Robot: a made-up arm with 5 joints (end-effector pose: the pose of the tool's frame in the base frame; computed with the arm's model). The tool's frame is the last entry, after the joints. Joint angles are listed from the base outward.
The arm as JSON. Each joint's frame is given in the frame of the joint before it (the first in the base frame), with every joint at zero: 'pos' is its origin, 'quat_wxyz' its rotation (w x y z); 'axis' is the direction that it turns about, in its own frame. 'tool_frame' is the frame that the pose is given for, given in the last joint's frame.
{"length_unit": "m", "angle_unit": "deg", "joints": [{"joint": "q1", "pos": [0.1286, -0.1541, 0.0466], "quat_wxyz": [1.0, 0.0, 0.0, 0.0], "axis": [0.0, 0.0, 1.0]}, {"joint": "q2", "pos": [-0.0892, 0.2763, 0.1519], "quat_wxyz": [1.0, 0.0, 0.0, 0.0], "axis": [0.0, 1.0, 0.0]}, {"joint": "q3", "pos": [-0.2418, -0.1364, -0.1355], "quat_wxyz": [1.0, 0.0, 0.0, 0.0], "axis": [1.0, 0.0, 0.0]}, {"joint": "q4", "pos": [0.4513, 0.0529, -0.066], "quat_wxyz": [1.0, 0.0, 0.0, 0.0], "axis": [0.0, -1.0, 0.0]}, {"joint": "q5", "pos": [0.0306, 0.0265, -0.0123], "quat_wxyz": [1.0, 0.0, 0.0, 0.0], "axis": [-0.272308, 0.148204, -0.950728]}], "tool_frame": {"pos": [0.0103, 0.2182, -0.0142], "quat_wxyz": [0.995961, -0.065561, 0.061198, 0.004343]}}
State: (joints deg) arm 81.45 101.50 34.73 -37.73 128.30
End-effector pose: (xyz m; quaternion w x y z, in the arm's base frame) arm -0.1879 -0.6294 0.0109 0.0385 0.9834 -0.0690 0.1631
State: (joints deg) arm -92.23 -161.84 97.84 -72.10 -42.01
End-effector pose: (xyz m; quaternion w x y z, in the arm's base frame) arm 0.2125 0.1422 0.1518 0.7191 -0.5472 0.1142 0.4129
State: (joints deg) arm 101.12 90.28 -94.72 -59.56 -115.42
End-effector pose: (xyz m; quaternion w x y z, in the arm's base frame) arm -0.0411 -0.4311 0.0872 0.1126 0.6016 -0.7431 -0.2706
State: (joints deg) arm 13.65 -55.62 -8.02 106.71 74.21
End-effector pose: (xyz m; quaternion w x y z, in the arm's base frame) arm 0.0900 0.1387 0.4136 0.3271 0.5713 -0.7212 -0.2157
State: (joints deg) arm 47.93 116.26 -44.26 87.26 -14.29
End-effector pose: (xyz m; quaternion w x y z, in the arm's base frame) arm -0.4553 -0.3577 0.1753 0.5682 -0.0440 0.2399 0.7859
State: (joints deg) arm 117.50 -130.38 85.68 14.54 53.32
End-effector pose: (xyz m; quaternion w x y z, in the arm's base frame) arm 0.0902 -0.6321 0.4822 0.0033 0.6989 0.1539 0.6985
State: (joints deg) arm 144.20 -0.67 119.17 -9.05 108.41
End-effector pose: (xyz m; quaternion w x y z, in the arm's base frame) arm -0.3103 -0.2396 0.1783 0.3127 -0.6324 0.5559 0.4396
